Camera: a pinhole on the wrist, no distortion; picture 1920 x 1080 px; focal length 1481.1 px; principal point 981.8 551.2 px. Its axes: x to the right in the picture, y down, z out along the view. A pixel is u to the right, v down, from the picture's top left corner.
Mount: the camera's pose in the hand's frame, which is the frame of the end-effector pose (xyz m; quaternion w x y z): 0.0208 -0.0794 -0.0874 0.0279 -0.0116 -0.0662 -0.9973
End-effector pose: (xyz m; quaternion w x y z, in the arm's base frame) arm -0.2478 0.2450 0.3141 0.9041 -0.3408 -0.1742 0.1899
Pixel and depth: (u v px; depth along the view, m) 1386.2 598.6 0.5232
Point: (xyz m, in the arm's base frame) -0.5303 0.4105 0.6260
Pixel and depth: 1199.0 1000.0 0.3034
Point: -0.3295 0.2717 0.5624
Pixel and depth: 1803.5 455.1 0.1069
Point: -0.2744 0.1958 0.3629
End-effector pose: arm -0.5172 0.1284 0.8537 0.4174 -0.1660 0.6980 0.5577
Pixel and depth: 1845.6 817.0 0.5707
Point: -0.0568 0.4789 0.9863
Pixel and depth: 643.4 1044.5 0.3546
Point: -0.3747 0.3630 0.6643
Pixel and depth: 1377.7 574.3 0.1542
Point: -0.4361 0.1652 0.8243
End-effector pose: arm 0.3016 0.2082 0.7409 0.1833 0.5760 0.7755 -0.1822
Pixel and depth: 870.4 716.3 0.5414
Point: 0.2527 0.0278 0.3132
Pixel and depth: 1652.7 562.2 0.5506
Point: 0.3718 -0.2076 0.4467
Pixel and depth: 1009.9 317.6 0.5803
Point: 0.4168 0.0100 0.3145
